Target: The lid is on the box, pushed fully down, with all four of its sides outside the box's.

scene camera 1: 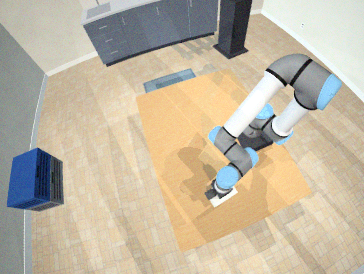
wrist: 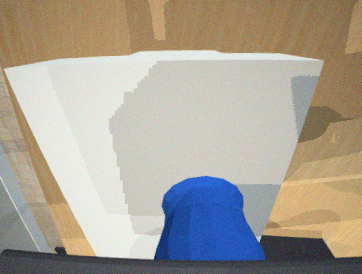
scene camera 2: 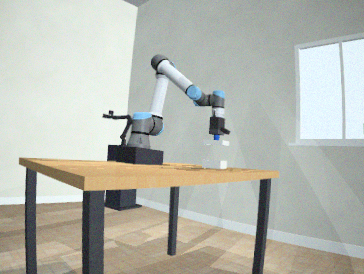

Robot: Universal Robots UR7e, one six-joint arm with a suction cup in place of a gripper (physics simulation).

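Where they show: hand, its tool point: [wrist: 200,185] [scene camera 2: 216,142]; arm's base, origin of its link: [scene camera 1: 251,127] [scene camera 2: 138,148].
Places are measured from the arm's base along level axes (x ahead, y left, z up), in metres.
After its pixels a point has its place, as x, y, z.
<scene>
The white lid [scene camera 1: 228,197] {0.410, 0.277, 0.072} [scene camera 2: 226,143] {0.485, 0.244, 0.056} [wrist: 200,115] {0.469, 0.223, 0.072} hangs level under my suction gripper [scene camera 2: 216,137] [wrist: 204,195], whose blue cup is on its top face. The white box [scene camera 2: 223,164] {0.478, 0.231, -0.070} stands on the table below. In scene camera 2 a clear gap shows between lid and box, and both partly blend into the pale wall. In the wrist view the lid hides nearly all of the box; a thin pale sliver shows past the lid's far edge, probably the box. How their sides line up cannot be fully seen.
The wooden table [scene camera 1: 175,120] {0.377, -0.387, -0.096} [scene camera 2: 150,181] {0.595, -0.568, -0.114} carries the arm's black base [scene camera 2: 150,155] {0.095, 0.010, -0.040}. A glassy panel [scene camera 1: 170,80] lies by its far edge. A blue crate [scene camera 1: 31,179], grey cabinets [scene camera 1: 150,30] and a black pedestal [scene camera 1: 233,27] stand around it.
</scene>
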